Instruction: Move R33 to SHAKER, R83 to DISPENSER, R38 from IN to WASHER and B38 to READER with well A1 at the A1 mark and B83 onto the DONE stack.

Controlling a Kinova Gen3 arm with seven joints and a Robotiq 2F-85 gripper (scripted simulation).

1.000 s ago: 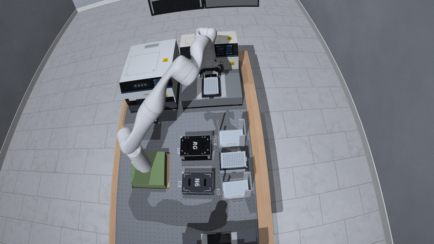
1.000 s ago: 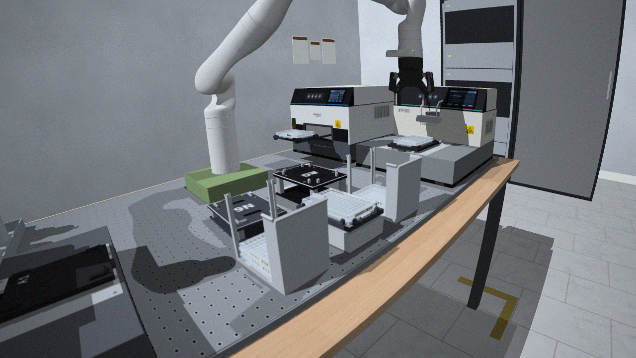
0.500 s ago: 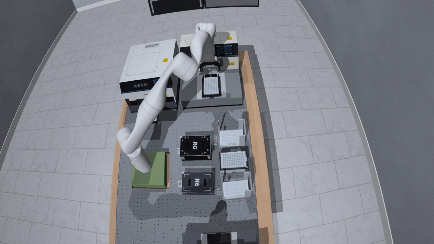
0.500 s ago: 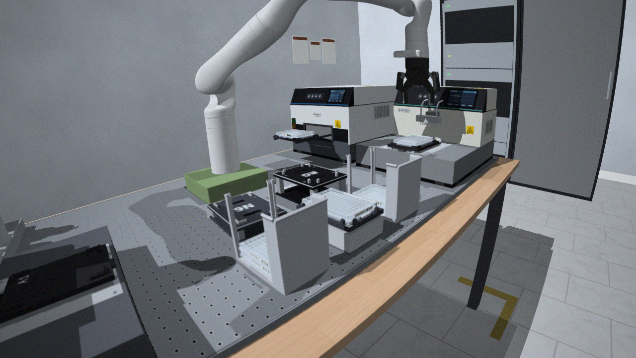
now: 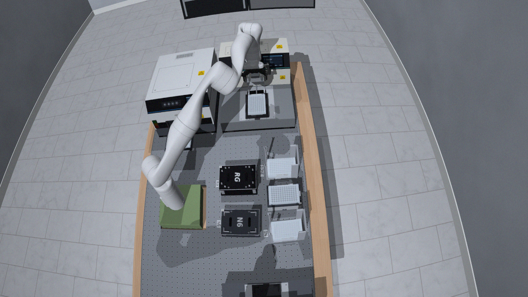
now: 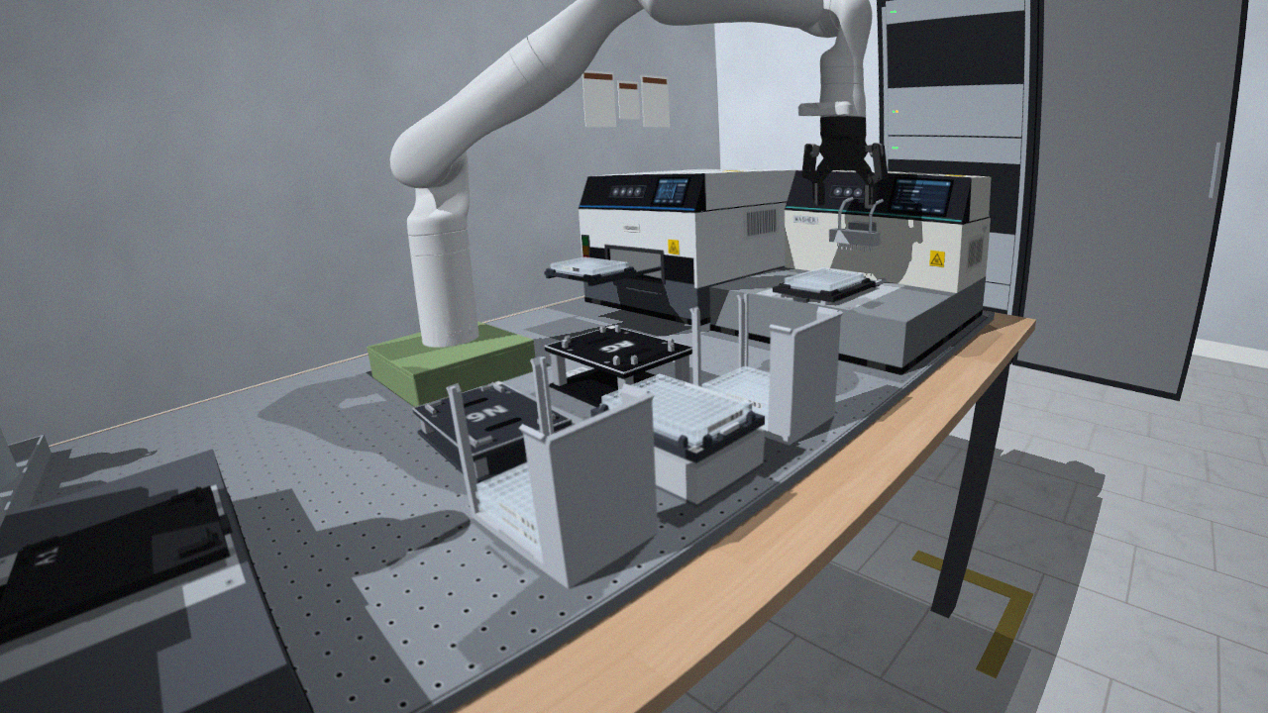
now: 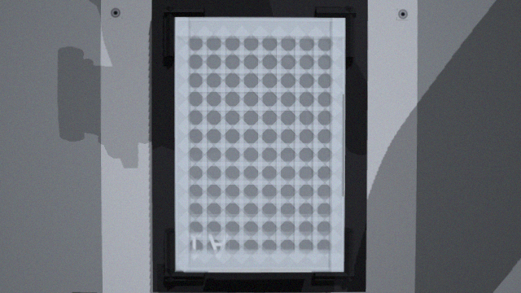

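The plate R83 is 50 mm to the right of my hand and 120 mm below it. The rest, counted from my hand: plate B83 (100 mm ahead, 360 mm to the right, 190 mm below); washer nest (50 mm to the right, 130 mm below); washer head (10 mm behind, 50 mm to the left, 60 mm below).
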